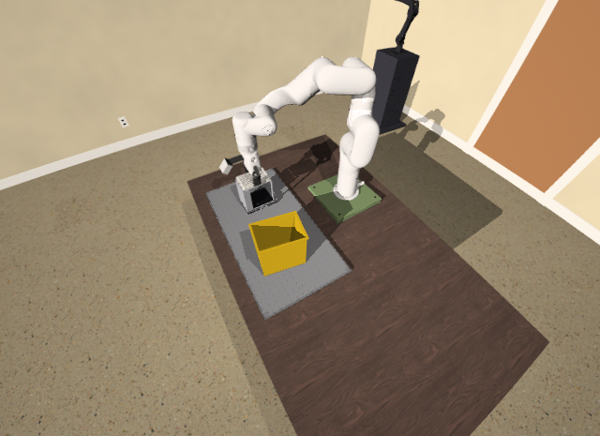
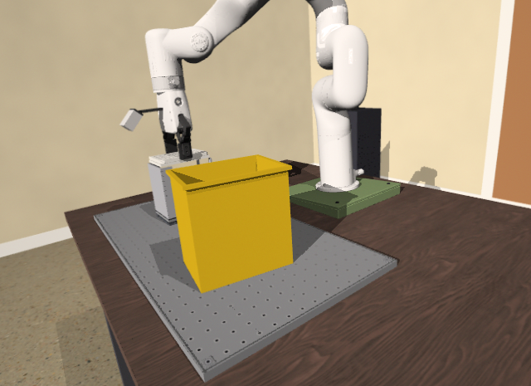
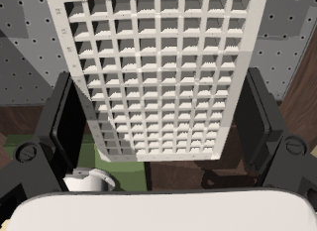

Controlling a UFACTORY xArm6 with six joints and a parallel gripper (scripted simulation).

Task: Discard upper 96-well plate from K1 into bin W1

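Right now the yellow plastics bin W1 is 32 cm to the left of my hand, 8 cm below it and 3 cm ahead of it. From my hand the other things lie so: white 96-well plate: 1 cm below.
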